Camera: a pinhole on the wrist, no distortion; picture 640 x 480 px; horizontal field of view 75.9 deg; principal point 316.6 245.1 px. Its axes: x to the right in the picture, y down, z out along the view. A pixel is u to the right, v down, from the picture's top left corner.
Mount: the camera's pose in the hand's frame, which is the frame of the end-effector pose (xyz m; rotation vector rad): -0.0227 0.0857 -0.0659 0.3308 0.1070 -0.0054
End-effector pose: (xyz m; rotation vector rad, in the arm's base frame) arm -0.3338 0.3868 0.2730 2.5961 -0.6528 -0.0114
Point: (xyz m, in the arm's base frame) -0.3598 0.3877 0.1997
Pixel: 255.9 96.8
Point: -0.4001 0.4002 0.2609
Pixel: 85.2 52.8
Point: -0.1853 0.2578 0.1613
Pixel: 613.0 205.3
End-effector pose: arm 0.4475 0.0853 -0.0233 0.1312 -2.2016 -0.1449
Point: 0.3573 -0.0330 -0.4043
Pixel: 59.8 108.6
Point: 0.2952 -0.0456 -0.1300
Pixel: 341.3 68.2
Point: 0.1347 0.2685 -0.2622
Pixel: 260.0 461.5
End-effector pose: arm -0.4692 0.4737 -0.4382 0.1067 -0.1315 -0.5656
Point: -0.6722 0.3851 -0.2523
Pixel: 178.1 78.4
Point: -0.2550 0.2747 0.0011
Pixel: 554.5 315.2
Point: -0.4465 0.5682 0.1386
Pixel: 302.0 450.9
